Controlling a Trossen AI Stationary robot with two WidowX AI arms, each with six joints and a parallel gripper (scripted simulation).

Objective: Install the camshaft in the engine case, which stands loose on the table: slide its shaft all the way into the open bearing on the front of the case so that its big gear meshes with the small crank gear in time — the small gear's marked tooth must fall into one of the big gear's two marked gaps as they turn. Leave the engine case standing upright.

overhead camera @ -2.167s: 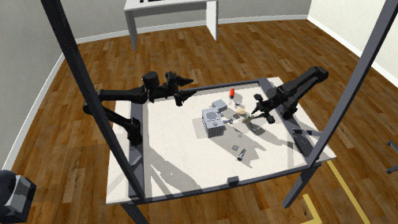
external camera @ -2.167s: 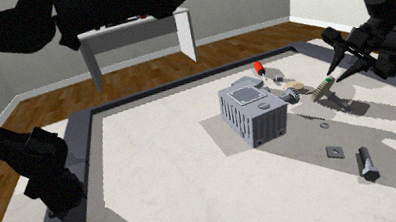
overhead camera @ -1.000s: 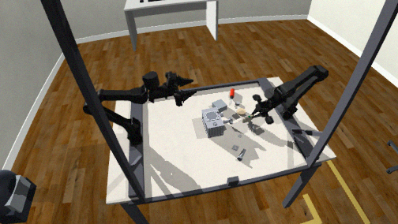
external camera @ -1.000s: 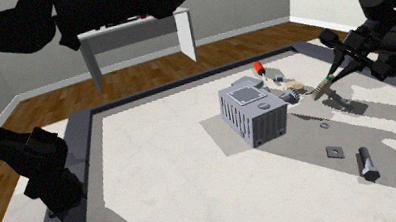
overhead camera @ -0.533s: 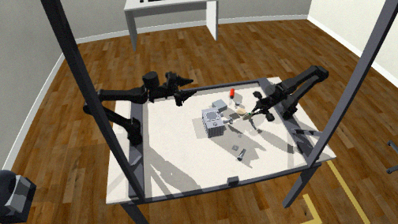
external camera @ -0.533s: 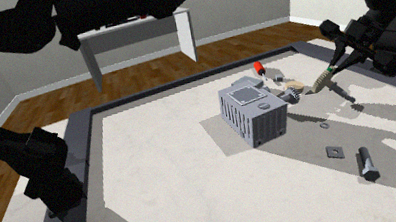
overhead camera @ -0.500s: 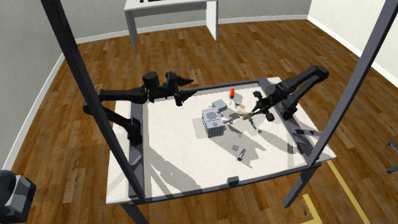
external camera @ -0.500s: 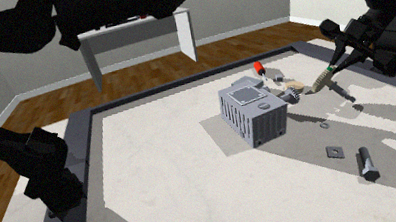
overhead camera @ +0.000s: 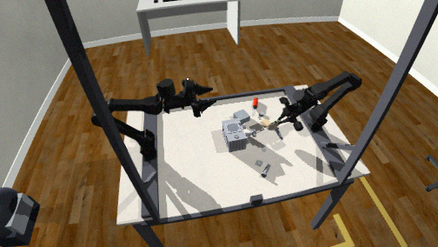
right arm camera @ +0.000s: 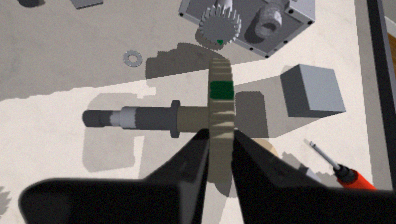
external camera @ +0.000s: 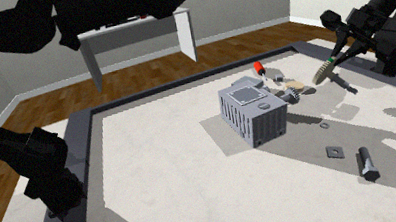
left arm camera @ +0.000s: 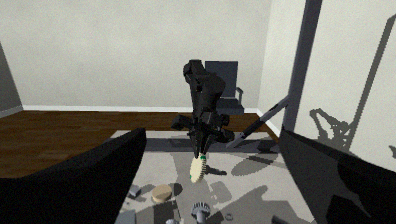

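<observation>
The small crank gear lies 15 cm to the left of my right hand and 7 cm below it. The rest, counted from my right hand: small block (19 cm ahead, 4 cm to the left, 12 cm below); tan disc (11 cm ahead, 4 cm to the left, 13 cm below); bolt (21 cm behind, 15 cm to the left, 12 cm below).
</observation>
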